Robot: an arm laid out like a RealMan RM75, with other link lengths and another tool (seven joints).
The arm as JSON. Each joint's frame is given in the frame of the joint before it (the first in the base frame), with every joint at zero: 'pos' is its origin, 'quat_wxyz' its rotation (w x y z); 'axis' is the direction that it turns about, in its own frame. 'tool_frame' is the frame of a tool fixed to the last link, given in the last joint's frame.
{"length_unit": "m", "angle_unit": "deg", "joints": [
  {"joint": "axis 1", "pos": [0.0, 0.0, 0.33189], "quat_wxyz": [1.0, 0.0, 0.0, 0.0], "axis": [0.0, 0.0, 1.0]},
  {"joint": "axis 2", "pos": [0.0, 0.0, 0.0], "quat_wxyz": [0.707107, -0.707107, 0.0, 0.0], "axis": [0.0, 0.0, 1.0]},
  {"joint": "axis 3", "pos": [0.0, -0.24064, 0.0], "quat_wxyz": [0.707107, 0.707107, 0.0, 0.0], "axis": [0.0, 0.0, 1.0]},
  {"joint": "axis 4", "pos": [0.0, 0.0, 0.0], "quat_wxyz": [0.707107, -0.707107, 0.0, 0.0], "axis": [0.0, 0.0, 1.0]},
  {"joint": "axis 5", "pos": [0.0, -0.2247, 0.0], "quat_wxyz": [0.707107, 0.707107, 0.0, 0.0], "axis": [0.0, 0.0, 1.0]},
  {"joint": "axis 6", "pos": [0.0, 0.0, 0.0], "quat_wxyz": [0.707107, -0.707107, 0.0, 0.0], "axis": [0.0, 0.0, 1.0]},
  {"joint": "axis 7", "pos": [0.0, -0.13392, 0.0], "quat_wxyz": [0.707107, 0.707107, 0.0, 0.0], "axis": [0.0, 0.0, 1.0]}
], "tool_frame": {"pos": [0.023, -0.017, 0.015], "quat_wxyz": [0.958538, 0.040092, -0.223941, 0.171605]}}
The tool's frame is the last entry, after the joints.
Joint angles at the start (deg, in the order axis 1, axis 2, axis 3, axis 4, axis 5, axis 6, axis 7):
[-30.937 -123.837 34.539 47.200 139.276 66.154 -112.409]
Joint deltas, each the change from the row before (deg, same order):
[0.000 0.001 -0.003 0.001 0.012 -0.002 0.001]
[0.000 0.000 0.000 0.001 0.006 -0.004 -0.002]
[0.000 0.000 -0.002 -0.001 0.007 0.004 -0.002]
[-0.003 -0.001 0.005 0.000 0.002 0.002 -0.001]
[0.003 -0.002 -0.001 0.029 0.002 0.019 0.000]
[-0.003 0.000 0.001 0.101 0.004 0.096 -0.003]
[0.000 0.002 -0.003 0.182 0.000 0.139 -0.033]
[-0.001 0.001 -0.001 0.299 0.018 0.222 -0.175]
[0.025 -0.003 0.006 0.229 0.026 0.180 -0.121]
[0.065 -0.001 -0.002 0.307 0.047 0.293 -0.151]
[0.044 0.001 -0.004 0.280 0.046 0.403 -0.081]
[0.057 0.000 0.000 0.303 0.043 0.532 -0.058]
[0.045 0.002 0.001 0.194 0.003 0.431 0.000]
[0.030 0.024 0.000 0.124 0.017 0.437 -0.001]
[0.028 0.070 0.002 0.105 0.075 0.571 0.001]
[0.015 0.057 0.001 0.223 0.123 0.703 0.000]
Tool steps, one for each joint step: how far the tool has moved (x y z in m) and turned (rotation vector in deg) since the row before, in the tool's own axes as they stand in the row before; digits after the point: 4 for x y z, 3 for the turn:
[0.0000 0.0000 0.0000 0.007 -0.010 0.002]
[0.0000 0.0000 0.0000 0.005 -0.005 -0.001]
[0.0000 0.0000 0.0000 -0.004 -0.006 0.000]
[0.0000 0.0000 0.0000 -0.003 -0.002 0.008]
[0.0000 0.0000 -0.0001 0.008 0.005 0.012]
[0.0002 0.0000 -0.0004 0.008 0.023 0.065]
[0.0003 -0.0002 -0.0007 0.033 0.048 0.066]
[0.0005 -0.0003 -0.0012 0.008 0.062 0.009]
[0.0002 -0.0002 -0.0008 -0.003 0.021 0.011]
[-0.0001 -0.0002 -0.0010 -0.044 0.001 0.016]
[0.0000 0.0002 -0.0009 -0.131 -0.001 0.138]
[0.0000 0.0005 -0.0009 -0.219 -0.008 0.212]
[0.0000 0.0006 -0.0006 -0.209 0.007 0.195]
[-0.0001 0.0006 -0.0004 -0.254 -0.024 0.197]
[-0.0003 0.0007 -0.0004 -0.335 -0.102 0.273]
[-0.0001 0.0008 -0.0008 -0.344 -0.114 0.379]

